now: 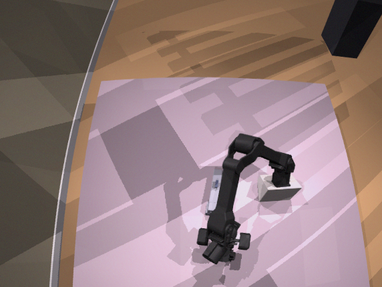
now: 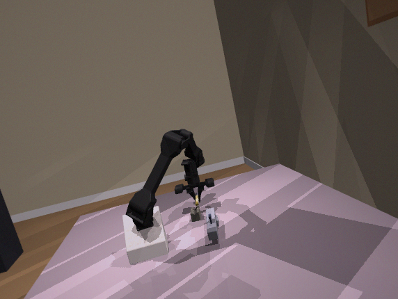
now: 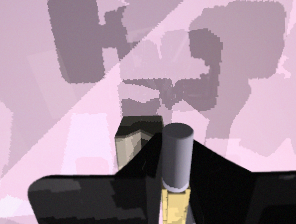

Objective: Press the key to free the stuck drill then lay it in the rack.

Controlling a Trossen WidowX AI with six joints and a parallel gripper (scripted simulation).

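My gripper tip is now 30 mm past the rack, 40 mm to the left of it and 40 mm above it. Round my gripper tip: small dark piece 10 mm ahead, 240 mm to the right; drill 10 mm behind, 40 mm to the right, 30 mm above.
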